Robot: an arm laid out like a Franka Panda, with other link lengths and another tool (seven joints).
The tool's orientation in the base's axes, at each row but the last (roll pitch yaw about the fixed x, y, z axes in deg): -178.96 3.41 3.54; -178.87 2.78 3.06; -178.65 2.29 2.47; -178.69 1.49 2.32; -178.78 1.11 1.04; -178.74 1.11 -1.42; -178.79 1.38 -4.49; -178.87 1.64 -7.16; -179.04 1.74 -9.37; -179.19 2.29 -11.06
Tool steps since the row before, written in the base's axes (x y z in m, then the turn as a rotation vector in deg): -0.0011 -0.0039 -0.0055 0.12 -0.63 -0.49; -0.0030 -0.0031 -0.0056 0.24 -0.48 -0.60; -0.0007 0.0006 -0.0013 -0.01 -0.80 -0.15; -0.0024 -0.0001 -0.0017 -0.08 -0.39 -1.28; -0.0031 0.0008 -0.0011 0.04 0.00 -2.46; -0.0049 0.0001 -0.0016 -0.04 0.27 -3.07; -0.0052 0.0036 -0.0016 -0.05 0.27 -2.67; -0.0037 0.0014 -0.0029 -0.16 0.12 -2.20; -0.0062 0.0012 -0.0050 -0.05 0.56 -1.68; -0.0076 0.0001 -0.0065 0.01 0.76 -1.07
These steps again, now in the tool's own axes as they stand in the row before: -0.0010 0.0039 0.0055 0.11 0.64 0.47; -0.0029 0.0030 0.0057 0.24 0.50 0.58; -0.0006 -0.0006 0.0013 -0.04 0.80 0.13; -0.0024 0.0000 0.0018 -0.06 0.42 1.27; -0.0031 -0.0008 0.0012 0.09 0.05 2.46; -0.0049 0.0001 0.0017 0.01 -0.20 3.08; -0.0054 -0.0031 0.0018 -0.01 -0.21 2.68; -0.0038 -0.0009 0.0030 -0.11 -0.06 2.21; -0.0062 -0.0001 0.0052 -0.09 -0.52 1.69; -0.0072 0.0015 0.0068 -0.09 -0.73 1.09
